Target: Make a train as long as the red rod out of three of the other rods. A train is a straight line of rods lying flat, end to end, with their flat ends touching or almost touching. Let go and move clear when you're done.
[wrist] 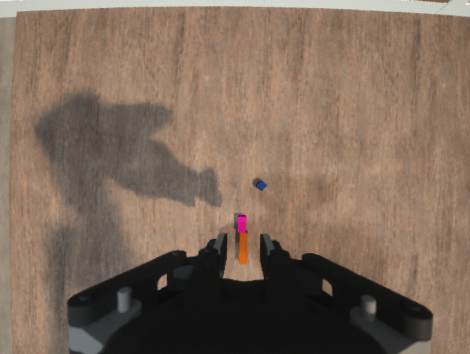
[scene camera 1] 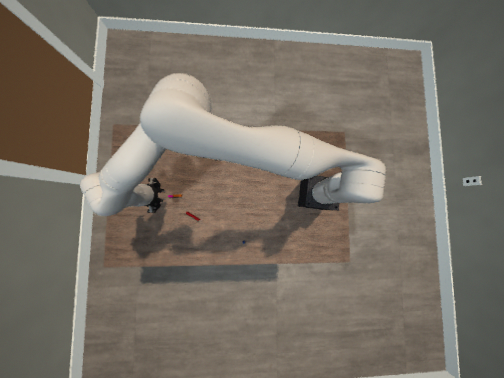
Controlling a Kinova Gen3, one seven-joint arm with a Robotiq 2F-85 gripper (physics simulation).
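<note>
A magenta rod and an orange rod lie flat on the table, end to end in nearly one line, their near ends touching or almost touching. The red rod lies apart at a slant, lower right of them in the scene view; it does not show in the wrist view. My gripper is open and empty above the two rods, its fingers on either side of the orange rod as seen in the wrist view. The arm hides part of the table in the scene view.
A small blue block lies beyond the magenta rod's end, slightly right, in the wrist view. A small dark blue piece lies on the table's lower part in the scene view. The robot's base stands at the right.
</note>
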